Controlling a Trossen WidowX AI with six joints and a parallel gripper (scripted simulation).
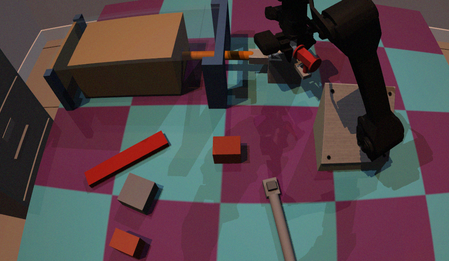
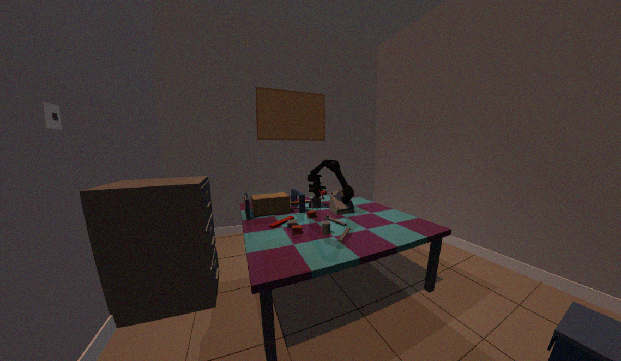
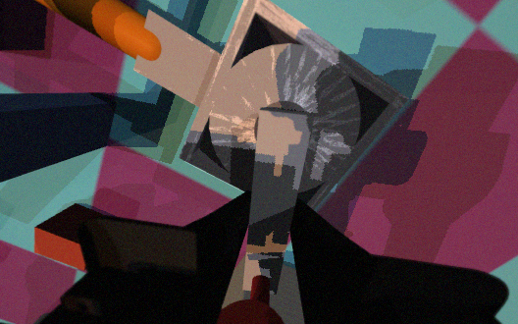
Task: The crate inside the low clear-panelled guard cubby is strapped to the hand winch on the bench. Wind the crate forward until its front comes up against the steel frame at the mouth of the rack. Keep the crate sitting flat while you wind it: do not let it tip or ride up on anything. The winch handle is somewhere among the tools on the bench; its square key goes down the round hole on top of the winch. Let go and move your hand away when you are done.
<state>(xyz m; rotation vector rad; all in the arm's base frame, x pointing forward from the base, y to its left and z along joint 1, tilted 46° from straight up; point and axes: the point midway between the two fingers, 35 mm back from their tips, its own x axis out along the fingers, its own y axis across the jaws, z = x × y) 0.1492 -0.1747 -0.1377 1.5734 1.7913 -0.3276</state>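
Now: gripper tip 20 mm to the right of the grey crank handle, 20 mm below it and 10 mm past it. Also, from my gripper tip: blue steel frame: 170 mm ahead, 50 mm to the right, 20 mm above; red knob: 50 mm to the left, 50 mm above, 20 mm behind; grey winch: 60 mm below, 50 mm to the right.
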